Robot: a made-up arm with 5 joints.
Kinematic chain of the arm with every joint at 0, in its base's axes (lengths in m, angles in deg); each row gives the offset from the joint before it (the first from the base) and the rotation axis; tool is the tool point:
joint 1: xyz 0 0 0.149 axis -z
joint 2: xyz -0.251 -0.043 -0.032 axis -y
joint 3: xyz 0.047 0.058 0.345 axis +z
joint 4: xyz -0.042 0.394 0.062 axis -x
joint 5: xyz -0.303 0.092 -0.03 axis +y
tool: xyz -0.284 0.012 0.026
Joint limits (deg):
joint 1: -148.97..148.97
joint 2: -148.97..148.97
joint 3: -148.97..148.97
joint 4: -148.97..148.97
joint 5: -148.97..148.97
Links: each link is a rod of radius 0.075 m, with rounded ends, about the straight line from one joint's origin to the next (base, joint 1, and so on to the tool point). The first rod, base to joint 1, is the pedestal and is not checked.
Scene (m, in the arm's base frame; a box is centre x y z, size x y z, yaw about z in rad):
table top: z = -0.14
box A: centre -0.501 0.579 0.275 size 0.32 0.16 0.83 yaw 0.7
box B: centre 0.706 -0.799 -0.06 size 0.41 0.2 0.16 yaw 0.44
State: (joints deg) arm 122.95 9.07 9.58 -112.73 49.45
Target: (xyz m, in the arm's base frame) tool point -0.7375 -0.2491 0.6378
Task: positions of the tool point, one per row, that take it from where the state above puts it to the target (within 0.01 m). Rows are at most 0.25 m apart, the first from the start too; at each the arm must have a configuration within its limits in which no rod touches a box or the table.
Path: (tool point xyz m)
1: 0.3084 0.6536 0.5625
2: 0.1007 0.6144 0.6488
3: -0.0853 0.5025 0.7091
4: -0.2265 0.3328 0.7353
5: -0.3744 0.3081 0.7318
6: -0.5148 0.2323 0.7195
7: -0.6319 0.1081 0.6993
8: -0.7104 -0.0563 0.6718
9: -0.7375 -0.2491 0.6378

